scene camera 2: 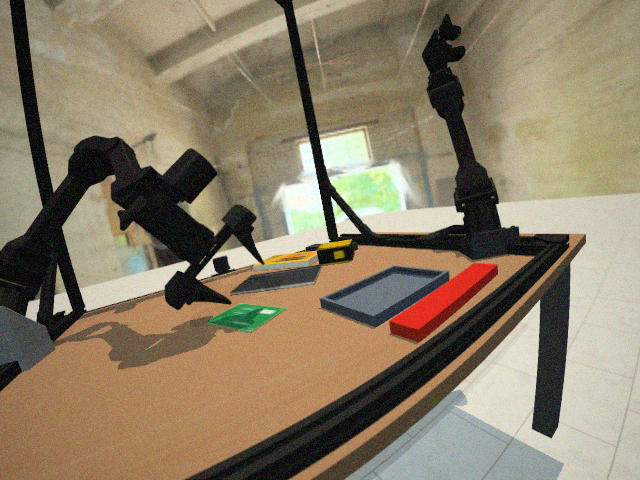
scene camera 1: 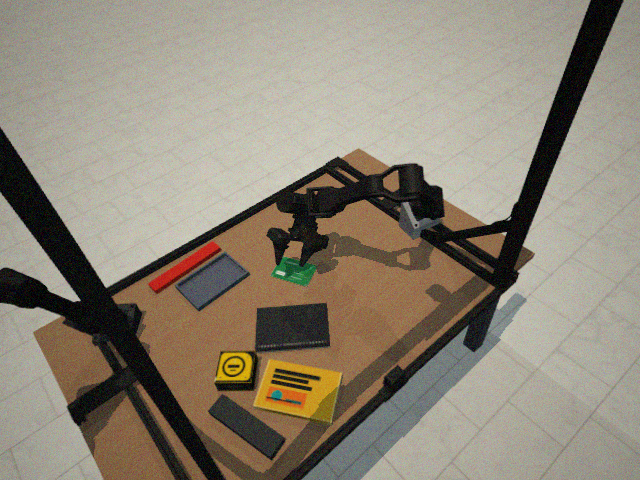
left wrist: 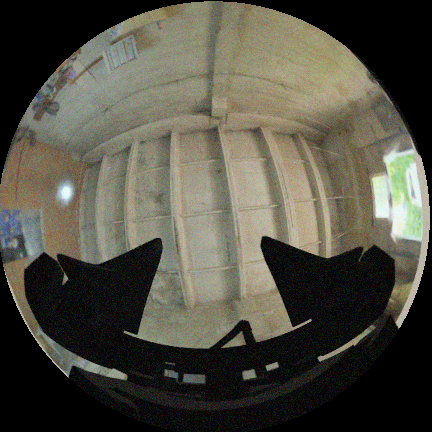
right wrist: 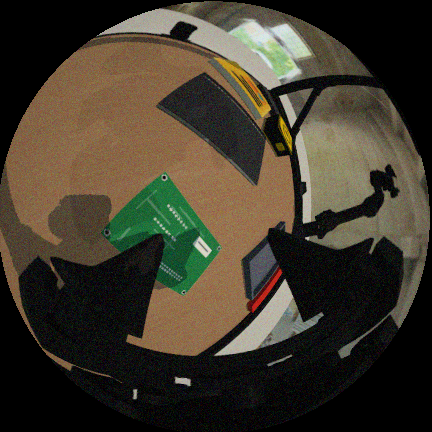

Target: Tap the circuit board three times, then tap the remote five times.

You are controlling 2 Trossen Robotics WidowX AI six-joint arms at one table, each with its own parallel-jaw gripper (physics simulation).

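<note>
The green circuit board (scene camera 1: 297,277) (scene camera 2: 247,318) (right wrist: 156,204) lies flat on the table. My right gripper (scene camera 1: 291,263) (scene camera 2: 246,283) (right wrist: 216,236) is open and empty, low over the board's area with its fingers pointing down; finger shadows fall on the board. I cannot tell exactly how small the gap is. A plain dark grey bar (scene camera 1: 247,426), apparently the remote, lies near the bottom of scene camera 1, far from the right gripper. My left gripper (scene camera 2: 459,41) (left wrist: 211,242) is open and empty, raised high and pointing up, away from the table.
A black notebook (scene camera 1: 292,326) (right wrist: 215,122) lies between the board and a yellow booklet (scene camera 1: 298,391). A yellow tape measure (scene camera 1: 235,369) (scene camera 2: 335,252) stands beside the booklet. A blue-grey tray (scene camera 1: 212,280) (scene camera 2: 385,295) and a red bar (scene camera 1: 185,267) (scene camera 2: 443,301) lie near one table edge.
</note>
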